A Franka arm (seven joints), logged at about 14 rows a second.
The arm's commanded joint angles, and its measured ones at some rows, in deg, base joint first. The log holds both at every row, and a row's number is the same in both.
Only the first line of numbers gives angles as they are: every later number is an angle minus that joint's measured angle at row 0.
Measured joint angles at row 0:
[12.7, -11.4, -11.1, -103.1, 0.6, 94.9, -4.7]
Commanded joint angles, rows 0 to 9:
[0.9, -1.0, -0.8, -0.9, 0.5, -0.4, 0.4]
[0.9, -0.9, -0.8, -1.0, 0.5, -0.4, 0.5]
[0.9, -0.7, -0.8, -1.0, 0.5, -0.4, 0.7]
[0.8, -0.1, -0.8, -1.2, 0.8, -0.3, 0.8]
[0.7, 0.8, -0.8, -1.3, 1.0, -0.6, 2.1]
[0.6, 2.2, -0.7, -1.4, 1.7, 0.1, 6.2]
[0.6, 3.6, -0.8, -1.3, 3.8, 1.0, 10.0]
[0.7, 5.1, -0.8, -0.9, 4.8, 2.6, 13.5]
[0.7, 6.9, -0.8, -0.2, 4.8, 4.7, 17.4]
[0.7, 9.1, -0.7, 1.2, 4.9, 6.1, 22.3]
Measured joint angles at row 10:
[0.1, 5.4, -0.2, -1.3, 3.7, 4.1, 14.7]
